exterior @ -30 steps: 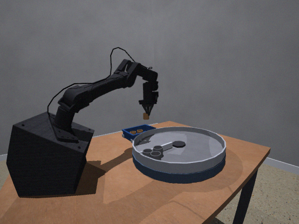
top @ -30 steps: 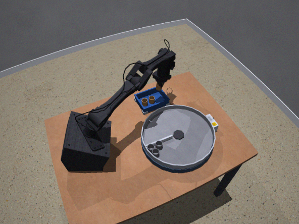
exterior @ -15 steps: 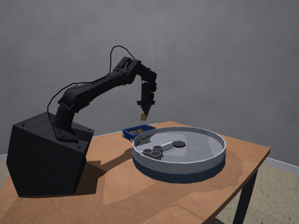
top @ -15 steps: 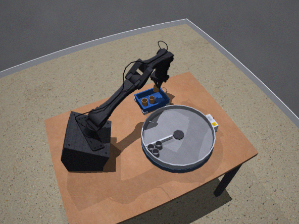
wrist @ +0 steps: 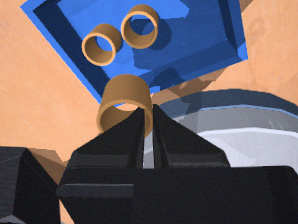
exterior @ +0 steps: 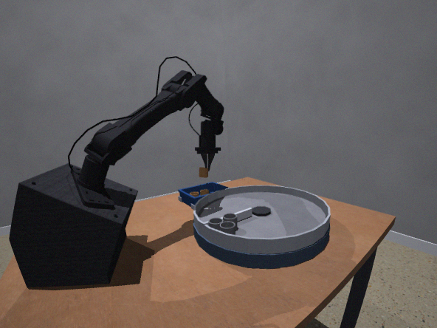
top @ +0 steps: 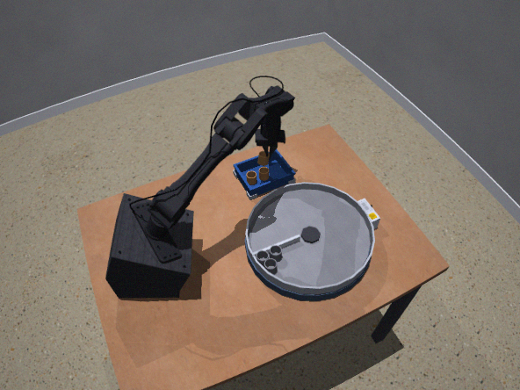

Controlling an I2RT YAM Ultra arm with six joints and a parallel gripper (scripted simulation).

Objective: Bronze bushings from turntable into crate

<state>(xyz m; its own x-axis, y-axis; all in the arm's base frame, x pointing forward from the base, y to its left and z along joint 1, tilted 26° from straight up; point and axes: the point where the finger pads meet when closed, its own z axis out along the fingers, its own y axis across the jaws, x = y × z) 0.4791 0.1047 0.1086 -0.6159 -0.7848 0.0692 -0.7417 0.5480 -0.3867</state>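
Right now the blue crate is 10 mm ahead of my hand, 30 mm to the left of it and 120 mm below it. From my hand the other things lie so: grey turntable (80 mm behind, 300 mm to the right, 90 mm below).
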